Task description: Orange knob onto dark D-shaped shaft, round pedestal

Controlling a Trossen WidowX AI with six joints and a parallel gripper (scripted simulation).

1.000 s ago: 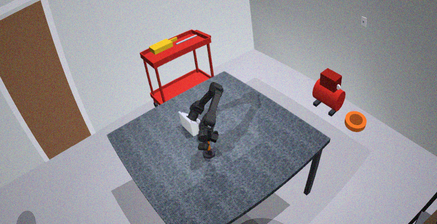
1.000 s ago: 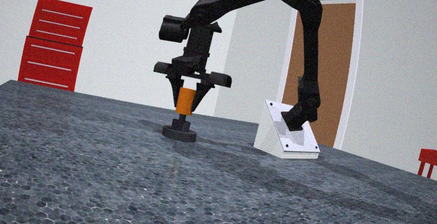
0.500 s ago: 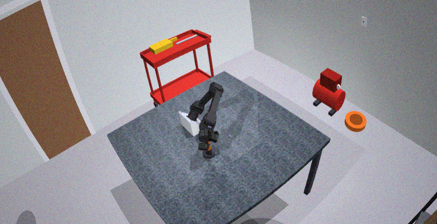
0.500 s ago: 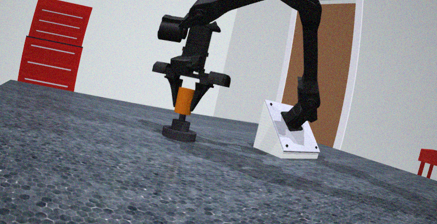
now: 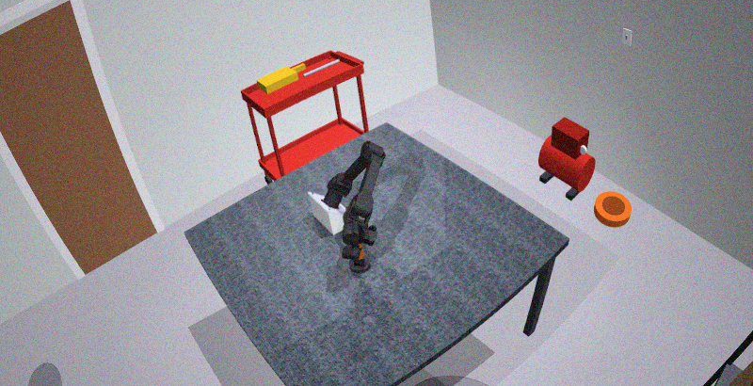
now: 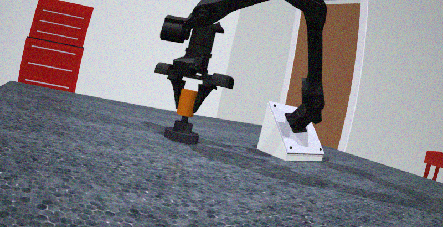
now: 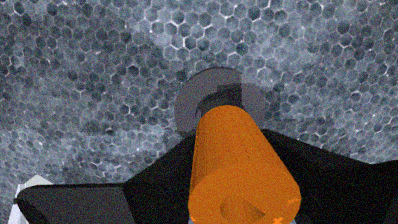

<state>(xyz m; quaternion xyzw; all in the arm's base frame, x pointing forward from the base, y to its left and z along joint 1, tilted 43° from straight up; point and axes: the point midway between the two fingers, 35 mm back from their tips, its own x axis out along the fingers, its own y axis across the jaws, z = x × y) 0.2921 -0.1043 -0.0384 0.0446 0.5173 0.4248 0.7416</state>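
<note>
Now: the orange knob 20 mm above my gripper tip. The rest, counted from my gripper tip: pedestal 40 mm below.
</note>
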